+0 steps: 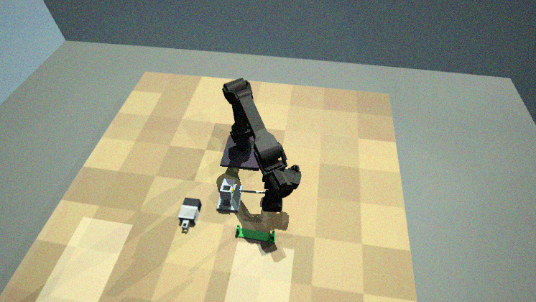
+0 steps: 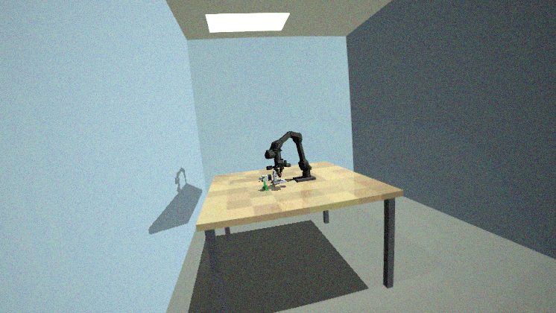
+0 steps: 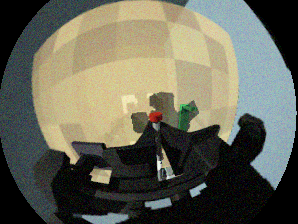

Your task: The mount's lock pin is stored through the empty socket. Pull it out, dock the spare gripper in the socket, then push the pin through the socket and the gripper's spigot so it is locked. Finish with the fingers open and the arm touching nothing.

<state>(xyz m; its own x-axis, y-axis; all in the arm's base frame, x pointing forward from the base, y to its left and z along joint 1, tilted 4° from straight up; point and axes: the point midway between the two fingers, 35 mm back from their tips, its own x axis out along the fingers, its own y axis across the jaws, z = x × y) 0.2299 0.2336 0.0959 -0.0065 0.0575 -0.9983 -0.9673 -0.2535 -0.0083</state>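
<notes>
Right now my gripper tip is 120 mm short of the green holder, 60 mm above it and 30 mm to the left of it. Round my gripper tip: grey mount (180 mm to the right, 30 mm below, 30 mm ahead); then spare gripper (290 mm to the right, 140 mm ahead, 60 mm below).
</notes>
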